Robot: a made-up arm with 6 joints. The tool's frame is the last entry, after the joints.
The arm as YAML. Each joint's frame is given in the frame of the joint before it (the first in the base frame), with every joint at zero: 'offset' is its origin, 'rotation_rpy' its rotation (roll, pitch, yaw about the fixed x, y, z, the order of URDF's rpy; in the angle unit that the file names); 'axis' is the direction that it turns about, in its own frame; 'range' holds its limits. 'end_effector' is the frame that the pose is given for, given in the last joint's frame.
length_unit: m
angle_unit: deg
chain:
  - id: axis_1
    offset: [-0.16, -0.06, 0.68]
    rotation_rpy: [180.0, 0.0, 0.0]
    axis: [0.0, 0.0, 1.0]
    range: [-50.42, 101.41]
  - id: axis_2
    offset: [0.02, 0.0, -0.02]
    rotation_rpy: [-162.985, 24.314, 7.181]
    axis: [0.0, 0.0, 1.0]
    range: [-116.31, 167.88]
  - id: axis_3
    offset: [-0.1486, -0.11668, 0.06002]
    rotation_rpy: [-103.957, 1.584, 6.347]
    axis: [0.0, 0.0, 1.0]
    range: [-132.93, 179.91]
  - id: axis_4
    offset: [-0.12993, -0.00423, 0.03]
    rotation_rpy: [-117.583, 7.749, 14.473]
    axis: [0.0, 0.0, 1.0]
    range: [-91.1, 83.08]
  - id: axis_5
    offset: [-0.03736, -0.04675, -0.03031]
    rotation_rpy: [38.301, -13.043, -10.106]
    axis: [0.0, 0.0, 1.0]
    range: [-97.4, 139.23]
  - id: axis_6
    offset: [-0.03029, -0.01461, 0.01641]
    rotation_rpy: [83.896, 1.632, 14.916]
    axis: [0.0, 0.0, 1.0]
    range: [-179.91, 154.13]
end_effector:
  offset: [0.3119, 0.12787, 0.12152]
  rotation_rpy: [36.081, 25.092, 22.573]
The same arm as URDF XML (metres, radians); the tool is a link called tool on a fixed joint. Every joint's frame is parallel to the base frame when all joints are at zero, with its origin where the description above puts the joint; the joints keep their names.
<robot name="arm">
<link name="base"/>
<link name="link1"/>
<link name="link2"/>
<link name="link3"/>
<link name="link4"/>
<link name="link5"/>
<link name="link6"/>
<link name="tool"/>
<joint name="axis_1" type="revolute"><parent link="base"/><child link="link1"/><origin xyz="-0.16 -0.06 0.68"/><axis xyz="0 0 -1"/><limit lower="-0.88" upper="1.7699"/></joint>
<joint name="axis_2" type="revolute"><parent link="link1"/><child link="link2"/><origin xyz="0.02 0 0.02"/><axis xyz="-0.427207 -0.241104 0.871414"/><limit lower="-2.03" upper="2.9301"/></joint>
<joint name="axis_3" type="revolute"><parent link="link2"/><child link="link3"/><origin xyz="-0.16 -0.11 -0.04"/><axis xyz="0 1 0"/><limit lower="-2.3201" upper="3.14"/></joint>
<joint name="axis_4" type="revolute"><parent link="link3"/><child link="link4"/><origin xyz="-0.12 0.03 -0.05"/><axis xyz="0.0926 -0.4588 -0.883701"/><limit lower="-1.59" upper="1.45"/></joint>
<joint name="axis_5" type="revolute"><parent link="link4"/><child link="link5"/><origin xyz="-0.03 0.06 0"/><axis xyz="-0.0907 0.196 -0.9764"/><limit lower="-1.7" upper="2.43"/></joint>
<joint name="axis_6" type="revolute"><parent link="link5"/><child link="link6"/><origin xyz="-0.03 0.02 -0.01"/><axis xyz="0.344795 0.937486 0.047299"/><limit lower="-3.14" upper="2.6901"/></joint>
<joint name="tool_joint" type="fixed"><parent link="link6"/><child link="tool"/><origin xyz="0.32 0.02 -0.16" rpy="-1.1319 0.4884 -0.8255"/></joint>
</robot>

